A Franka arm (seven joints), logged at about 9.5 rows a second.
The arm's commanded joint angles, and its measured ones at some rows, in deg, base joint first. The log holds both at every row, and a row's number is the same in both.
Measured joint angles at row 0: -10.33 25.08 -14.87 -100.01 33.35 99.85 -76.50
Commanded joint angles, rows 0 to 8: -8.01 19.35 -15.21 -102.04 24.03 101.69 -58.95; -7.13 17.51 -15.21 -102.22 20.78 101.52 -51.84; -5.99 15.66 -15.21 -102.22 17.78 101.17 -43.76; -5.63 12.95 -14.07 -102.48 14.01 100.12 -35.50; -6.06 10.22 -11.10 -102.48 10.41 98.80 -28.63; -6.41 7.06 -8.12 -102.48 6.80 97.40 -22.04; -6.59 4.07 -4.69 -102.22 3.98 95.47 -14.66; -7.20 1.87 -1.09 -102.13 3.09 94.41 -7.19; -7.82 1.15 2.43 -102.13 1.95 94.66 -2.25
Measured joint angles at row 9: -6.13 5.20 -3.88 -100.10 4.96 94.93 -12.57
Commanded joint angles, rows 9 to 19: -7.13 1.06 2.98 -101.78 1.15 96.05 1.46; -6.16 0.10 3.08 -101.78 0.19 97.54 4.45; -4.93 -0.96 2.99 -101.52 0.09 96.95 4.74; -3.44 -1.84 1.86 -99.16 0.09 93.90 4.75; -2.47 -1.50 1.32 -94.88 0.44 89.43 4.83; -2.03 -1.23 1.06 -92.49 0.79 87.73 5.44; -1.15 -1.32 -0.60 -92.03 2.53 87.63 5.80; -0.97 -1.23 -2.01 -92.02 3.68 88.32 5.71; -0.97 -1.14 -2.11 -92.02 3.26 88.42 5.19; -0.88 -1.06 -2.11 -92.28 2.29 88.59 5.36; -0.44 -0.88 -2.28 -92.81 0.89 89.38 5.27
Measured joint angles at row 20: -1.89 -1.42 -1.39 -92.94 2.29 88.86 4.92
